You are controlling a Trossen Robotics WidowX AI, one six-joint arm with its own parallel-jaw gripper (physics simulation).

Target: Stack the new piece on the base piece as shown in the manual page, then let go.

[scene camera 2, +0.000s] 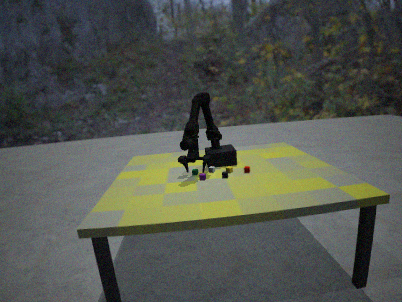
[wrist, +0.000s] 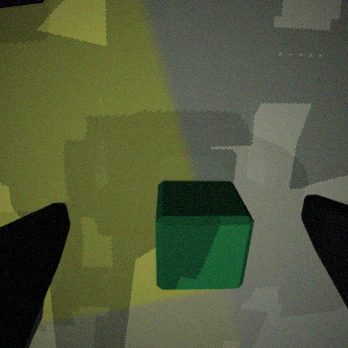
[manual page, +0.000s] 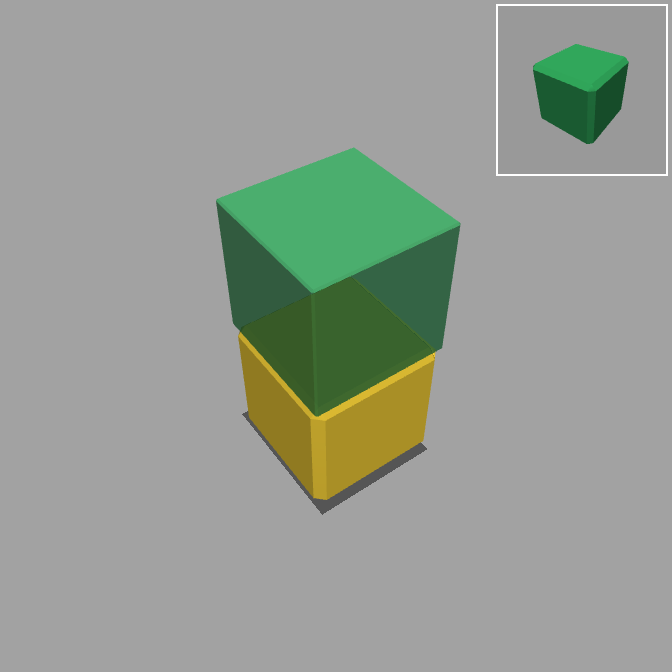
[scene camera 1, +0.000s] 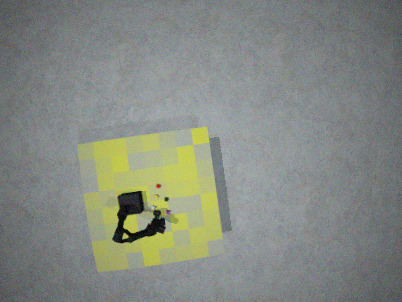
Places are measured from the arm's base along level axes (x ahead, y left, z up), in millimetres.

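Pixels of known places: gripper, fingertip midpoint: [scene camera 2: 195,172] [wrist: 186,210] [scene camera 1: 158,216]; arm's base at its link origin: [scene camera 2: 215,148] [scene camera 1: 125,207].
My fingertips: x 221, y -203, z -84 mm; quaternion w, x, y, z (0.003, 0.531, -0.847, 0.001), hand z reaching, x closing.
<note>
Ahead of a thing's pixels: the offset from my fingertips to its top centre. Level surfaces: height alone.
A green cube {dx -9, dy +0, dz +18 mm} [scene camera 2: 195,172] [wrist: 200,250] stands upright on the table, with table surface showing on both sides of it in the wrist view. My gripper [scene camera 1: 158,218] [scene camera 2: 195,169] [wrist: 186,210] is open and low over the green cube. Its black fingers stand left and right of the cube, apart from it. Near it lie a purple cube {dx +105, dy +15, dz +18 mm} [scene camera 1: 168,212] [scene camera 2: 202,176], a white cube {dx -11, dy +103, dz +18 mm} [scene camera 1: 154,207] [scene camera 2: 212,169], a black cube {dx +133, dy +136, dz +18 mm} [scene camera 1: 166,199] [scene camera 2: 225,175], a yellow cube {dx +50, dy +193, dz +18 mm} [scene camera 1: 156,196] [scene camera 2: 229,170] and a red cube {dx +102, dy +283, dz +18 mm} [scene camera 1: 158,186] [scene camera 2: 247,169]. No cube is visibly stacked.
The yellow and grey patchwork table {dz -13 mm} [scene camera 1: 200,162] [scene camera 2: 300,186] carries the arm's black base box [scene camera 1: 131,202] [scene camera 2: 221,155], behind the cubes in the second scene view. The purple and white cubes are the nearest neighbours of the green cube. Shadows of the arm fall around the green cube.
</note>
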